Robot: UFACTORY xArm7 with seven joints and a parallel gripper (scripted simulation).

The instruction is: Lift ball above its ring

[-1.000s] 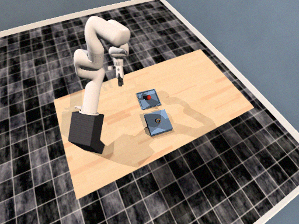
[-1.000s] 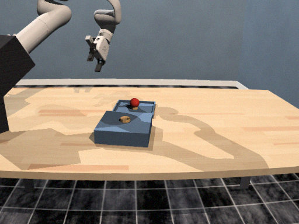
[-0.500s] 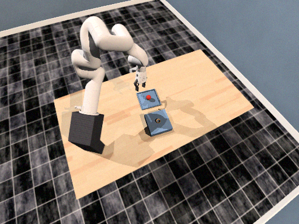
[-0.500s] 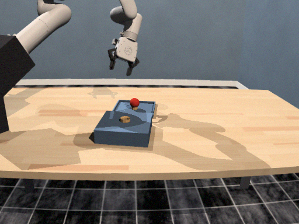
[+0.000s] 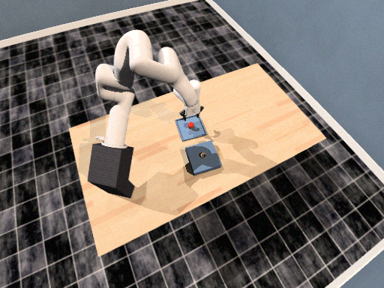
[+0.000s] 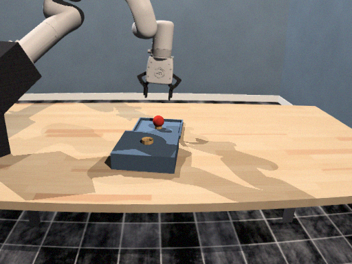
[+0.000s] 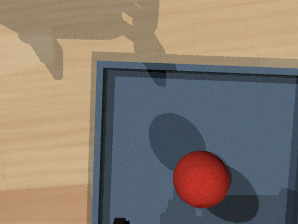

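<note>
Right now the red ball is 1 cm to the left of my hand and 11 cm below it. Also, from my hand: blue block 6 cm ahead, 25 cm to the right, 10 cm below; then blue tray 1 cm to the left, 13 cm below.
</note>
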